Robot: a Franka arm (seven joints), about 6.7 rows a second.
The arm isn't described. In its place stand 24 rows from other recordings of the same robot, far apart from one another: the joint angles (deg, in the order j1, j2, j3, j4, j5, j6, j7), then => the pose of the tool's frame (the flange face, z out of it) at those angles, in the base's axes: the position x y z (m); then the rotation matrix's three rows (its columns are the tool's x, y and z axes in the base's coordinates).
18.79, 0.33, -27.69, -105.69, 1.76, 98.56, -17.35 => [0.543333 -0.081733 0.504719], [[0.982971 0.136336 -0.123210], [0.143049 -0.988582 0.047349], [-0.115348 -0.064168 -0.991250]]
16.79, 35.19, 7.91, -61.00, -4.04, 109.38, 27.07 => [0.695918 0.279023 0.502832], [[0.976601 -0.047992 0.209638], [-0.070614 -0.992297 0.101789], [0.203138 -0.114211 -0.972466]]
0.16, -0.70, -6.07, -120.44, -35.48, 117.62, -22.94 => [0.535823 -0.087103 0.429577], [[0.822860 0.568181 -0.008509], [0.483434 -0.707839 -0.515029], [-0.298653 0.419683 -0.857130]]
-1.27, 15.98, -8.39, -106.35, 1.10, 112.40, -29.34 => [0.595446 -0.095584 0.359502], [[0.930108 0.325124 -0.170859], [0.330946 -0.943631 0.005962], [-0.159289 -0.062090 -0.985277]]
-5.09, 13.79, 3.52, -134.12, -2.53, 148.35, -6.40 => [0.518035 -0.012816 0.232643], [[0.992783 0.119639 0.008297], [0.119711 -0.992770 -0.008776], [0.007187 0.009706 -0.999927]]
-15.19, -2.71, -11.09, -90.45, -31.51, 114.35, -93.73 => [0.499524 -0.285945 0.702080], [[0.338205 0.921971 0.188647], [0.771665 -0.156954 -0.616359], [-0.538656 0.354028 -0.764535]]
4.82, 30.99, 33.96, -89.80, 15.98, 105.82, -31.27 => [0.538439 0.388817 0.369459], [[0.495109 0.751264 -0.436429], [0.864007 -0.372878 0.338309], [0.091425 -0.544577 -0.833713]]
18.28, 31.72, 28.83, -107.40, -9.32, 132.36, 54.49 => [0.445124 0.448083 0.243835], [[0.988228 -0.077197 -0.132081], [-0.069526 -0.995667 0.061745], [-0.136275 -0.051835 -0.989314]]
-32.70, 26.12, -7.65, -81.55, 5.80, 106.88, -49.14 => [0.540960 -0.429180 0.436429], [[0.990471 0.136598 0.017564], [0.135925 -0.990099 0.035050], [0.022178 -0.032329 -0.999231]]
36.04, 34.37, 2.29, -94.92, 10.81, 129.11, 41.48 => [0.535288 0.425759 0.261431], [[0.977564 -0.186207 -0.098463], [-0.172140 -0.975637 0.136015], [-0.121391 -0.116014 -0.985802]]
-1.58, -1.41, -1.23, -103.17, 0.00, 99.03, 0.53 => [0.549592 -0.027083 0.542366], [[0.997169 -0.058244 -0.047552], [-0.058174 -0.998302 0.002862], [-0.047638 -0.000088 -0.998865]]
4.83, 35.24, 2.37, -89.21, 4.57, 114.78, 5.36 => [0.676466 0.086498 0.274598], [[0.984183 -0.019530 -0.176073], [-0.006268 -0.997121 0.075568], [-0.177042 -0.073270 -0.981472]]
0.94, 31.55, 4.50, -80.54, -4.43, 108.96, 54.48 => [0.702713 0.051137 0.380413], [[0.667817 -0.742690 -0.049314], [-0.744302 -0.666854 -0.036334], [-0.005900 0.060970 -0.998122]]
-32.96, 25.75, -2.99, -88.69, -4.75, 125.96, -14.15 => [0.570511 -0.410630 0.411270], [[0.936233 -0.333165 0.111666], [-0.308992 -0.931928 -0.189825], [0.167308 0.143216 -0.975447]]
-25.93, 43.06, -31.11, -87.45, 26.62, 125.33, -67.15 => [0.451589 -0.547281 0.262177], [[0.998744 0.036074 0.034770], [0.036765 -0.999135 -0.019445], [0.034039 0.020698 -0.999206]]
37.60, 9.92, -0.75, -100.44, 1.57, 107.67, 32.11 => [0.484489 0.366194 0.462827], [[0.995914 0.074006 -0.051748], [0.073638 -0.997245 -0.008985], [-0.052271 0.005138 -0.998620]]
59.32, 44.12, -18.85, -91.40, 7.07, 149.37, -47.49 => [0.524632 0.495856 0.226509], [[0.000202 0.954293 0.298873], [0.996187 -0.026266 0.083192], [0.087240 0.297717 -0.950660]]
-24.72, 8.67, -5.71, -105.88, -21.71, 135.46, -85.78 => [0.545332 -0.322208 0.481217], [[0.401689 0.896174 0.188464], [0.855445 -0.293733 -0.426537], [-0.326893 0.332556 -0.884617]]
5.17, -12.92, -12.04, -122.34, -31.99, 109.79, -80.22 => [0.483986 -0.101889 0.508992], [[0.092769 0.995683 -0.002897], [0.883826 -0.083687 -0.460270], [-0.458525 0.040138 -0.887774]]
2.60, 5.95, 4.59, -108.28, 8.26, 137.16, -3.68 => [0.616722 0.077390 0.492412], [[0.918034 0.124022 0.376605], [0.070211 -0.985660 0.153442], [0.390235 -0.114423 -0.913578]]
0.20, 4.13, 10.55, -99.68, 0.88, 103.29, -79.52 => [0.574455 0.107539 0.523617], [[-0.000538 0.999916 -0.012931], [0.999657 0.000876 0.026181], [0.026190 -0.012913 -0.999574]]
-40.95, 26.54, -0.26, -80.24, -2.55, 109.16, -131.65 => [0.524003 -0.462418 0.443789], [[-0.021860 0.999758 0.002454], [0.997916 0.021968 -0.060677], [-0.060717 0.001123 -0.998154]]
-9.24, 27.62, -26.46, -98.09, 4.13, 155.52, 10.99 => [0.598649 -0.375919 0.398671], [[0.609865 -0.700995 0.369690], [-0.567578 -0.711905 -0.413578], [0.553100 0.042399 -0.832035]]
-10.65, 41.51, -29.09, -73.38, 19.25, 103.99, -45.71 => [0.622547 -0.367806 0.348346], [[0.991675 0.094510 -0.087455], [0.099673 -0.993405 0.056680], [-0.081521 -0.064925 -0.994555]]
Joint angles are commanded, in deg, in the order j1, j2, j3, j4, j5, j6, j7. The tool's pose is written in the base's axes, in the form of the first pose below.
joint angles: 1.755 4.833 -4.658 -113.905 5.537 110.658 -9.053
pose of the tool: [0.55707 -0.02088 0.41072], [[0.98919 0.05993 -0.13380], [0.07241 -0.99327 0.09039], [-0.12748 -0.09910 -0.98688]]
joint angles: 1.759 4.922 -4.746 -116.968 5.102 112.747 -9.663
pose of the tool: [0.54851 -0.02230 0.38865], [[0.98595 0.06794 -0.15258], [0.08129 -0.99323 0.08304], [-0.14591 -0.09428 -0.98480]]
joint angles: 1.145 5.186 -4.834 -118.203 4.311 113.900 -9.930
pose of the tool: [0.54519 -0.02994 0.37805], [[0.98511 0.06575 -0.15887], [0.07791 -0.99439 0.07154], [-0.15327 -0.08285 -0.98470]]
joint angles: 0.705 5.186 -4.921 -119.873 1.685 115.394 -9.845
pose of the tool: [0.53993 -0.03761 0.36713], [[0.98302 0.07926 -0.16550], [0.08554 -0.99585 0.03111], [-0.16235 -0.04474 -0.98572]]
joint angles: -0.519 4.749 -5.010 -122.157 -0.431 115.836 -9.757
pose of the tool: [0.52831 -0.05126 0.35473], [[0.97847 0.07536 -0.19213], [0.07769 -0.99697 0.00461], [-0.19120 -0.01944 -0.98136]]
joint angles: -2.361 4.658 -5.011 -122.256 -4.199 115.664 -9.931
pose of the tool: [0.52510 -0.07193 0.35479], [[0.97583 0.08555 -0.20108], [0.07750 -0.99586 -0.04759], [-0.20432 0.03085 -0.97842]]
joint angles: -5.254 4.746 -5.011 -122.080 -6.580 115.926 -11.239
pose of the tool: [0.52196 -0.10092 0.35577], [[0.97591 0.08274 -0.20187], [0.06874 -0.99478 -0.07541], [-0.20706 0.05971 -0.97650]]
